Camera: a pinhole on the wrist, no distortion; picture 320 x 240 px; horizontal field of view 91.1 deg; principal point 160.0 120.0 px. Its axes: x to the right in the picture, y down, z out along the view. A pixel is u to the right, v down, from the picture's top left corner.
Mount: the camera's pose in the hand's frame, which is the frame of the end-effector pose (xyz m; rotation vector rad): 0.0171 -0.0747 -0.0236 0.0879 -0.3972 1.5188
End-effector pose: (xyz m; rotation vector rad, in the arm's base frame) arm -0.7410 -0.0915 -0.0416 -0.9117 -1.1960 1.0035
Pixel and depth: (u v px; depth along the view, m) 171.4 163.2 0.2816
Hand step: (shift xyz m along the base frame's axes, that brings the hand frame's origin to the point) -0.2200 -0.1419 0.1268
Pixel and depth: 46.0 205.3 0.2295
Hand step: -0.0889 -0.2294 0.2499
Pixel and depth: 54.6 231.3 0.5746
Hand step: -0.2779 -0.6411 0.4543
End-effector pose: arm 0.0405 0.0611 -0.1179 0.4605 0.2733 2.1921
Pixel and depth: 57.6 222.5 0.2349
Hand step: 0.3521 0.0329 -0.0314
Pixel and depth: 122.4 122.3 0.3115
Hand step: 0.2995 0.1149 0.1259
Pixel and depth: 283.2 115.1 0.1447
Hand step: 0.0727 0.0058 0.1283
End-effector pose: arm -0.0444 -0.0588 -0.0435 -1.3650 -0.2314 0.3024
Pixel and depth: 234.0 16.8 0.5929
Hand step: 0.0345 0.7304 0.1392
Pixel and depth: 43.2 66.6 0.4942
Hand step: 0.0039 0.2548 0.6400
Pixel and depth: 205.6 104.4 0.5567
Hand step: -0.2159 0.4832 0.1967
